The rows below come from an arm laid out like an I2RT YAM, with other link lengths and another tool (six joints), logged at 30 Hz.
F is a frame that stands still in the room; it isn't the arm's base.
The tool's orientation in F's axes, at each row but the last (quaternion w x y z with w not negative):
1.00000 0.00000 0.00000 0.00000
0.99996 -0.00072 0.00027 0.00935
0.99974 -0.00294 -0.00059 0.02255
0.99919 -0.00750 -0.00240 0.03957
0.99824 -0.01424 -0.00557 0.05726
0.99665 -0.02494 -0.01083 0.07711
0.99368 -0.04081 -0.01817 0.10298
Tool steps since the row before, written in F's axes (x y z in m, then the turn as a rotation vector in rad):
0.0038 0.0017 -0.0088 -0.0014 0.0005 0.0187
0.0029 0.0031 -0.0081 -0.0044 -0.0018 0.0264
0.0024 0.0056 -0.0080 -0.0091 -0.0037 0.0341
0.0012 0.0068 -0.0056 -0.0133 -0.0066 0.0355
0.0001 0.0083 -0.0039 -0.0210 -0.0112 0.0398
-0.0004 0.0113 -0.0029 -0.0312 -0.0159 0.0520
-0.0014 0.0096 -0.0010 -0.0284 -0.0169 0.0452
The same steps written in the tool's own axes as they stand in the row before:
0.0038 0.0017 -0.0088 -0.0014 0.0005 0.0187
0.0030 0.0031 -0.0081 -0.0044 -0.0018 0.0264
0.0026 0.0055 -0.0080 -0.0092 -0.0035 0.0341
0.0017 0.0068 -0.0055 -0.0136 -0.0061 0.0355
0.0010 0.0083 -0.0037 -0.0218 -0.0099 0.0397
0.0013 0.0114 -0.0023 -0.0324 -0.0136 0.0520
0.0006 0.0097 -0.0002 -0.0300 -0.0146 0.0450

